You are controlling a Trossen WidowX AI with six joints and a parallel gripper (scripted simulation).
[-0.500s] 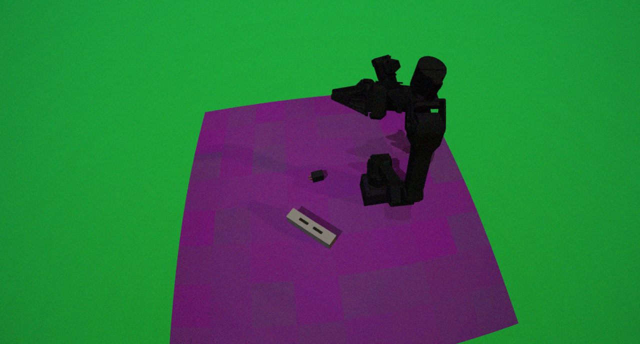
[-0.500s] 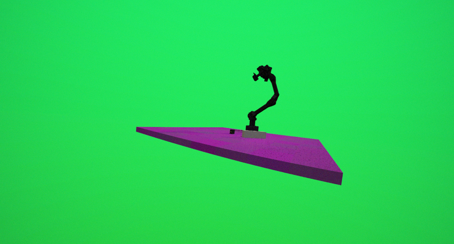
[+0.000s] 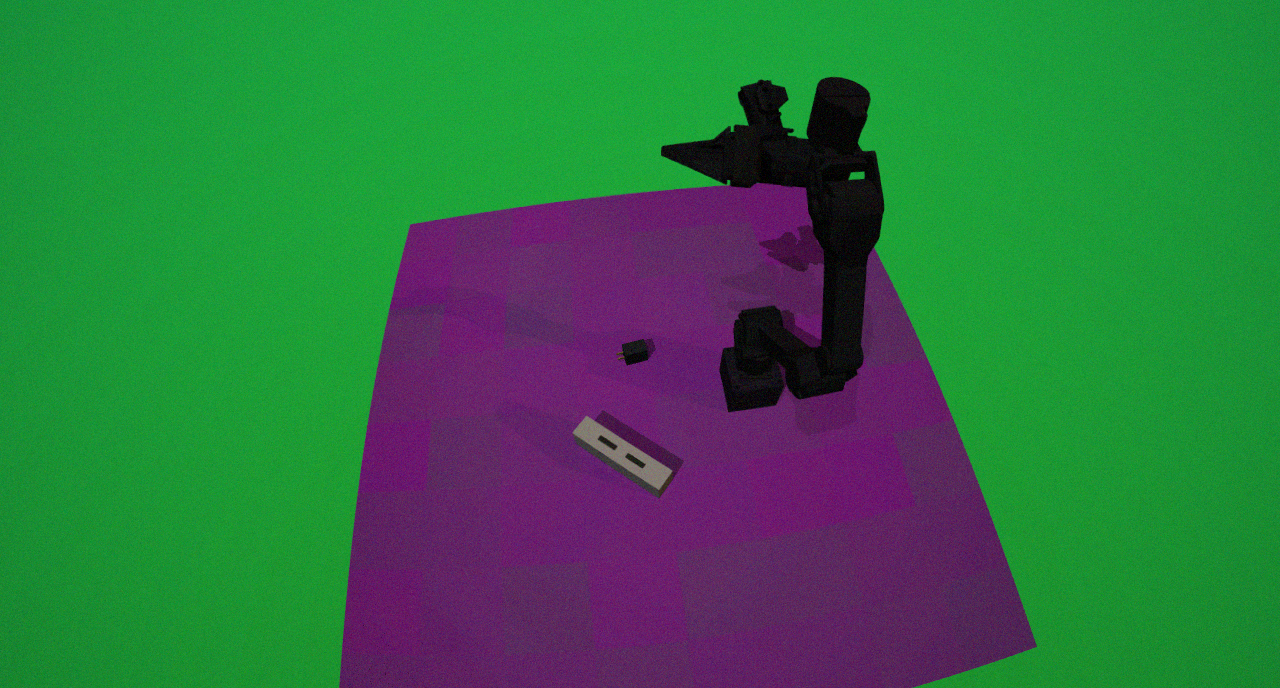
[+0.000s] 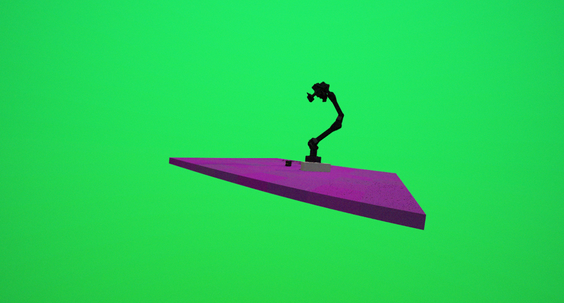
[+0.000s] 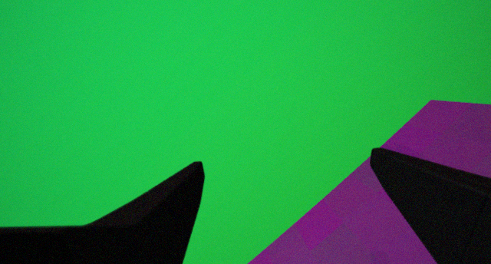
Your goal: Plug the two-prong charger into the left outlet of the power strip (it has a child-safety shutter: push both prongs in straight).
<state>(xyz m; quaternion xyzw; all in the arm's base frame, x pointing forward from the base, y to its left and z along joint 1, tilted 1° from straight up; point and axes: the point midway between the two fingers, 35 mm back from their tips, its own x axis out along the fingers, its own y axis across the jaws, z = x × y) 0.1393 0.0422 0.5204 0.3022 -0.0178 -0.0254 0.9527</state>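
The two-prong charger lies 59 cm below my gripper tip, 9 cm to the right of it and 8 cm ahead of it.
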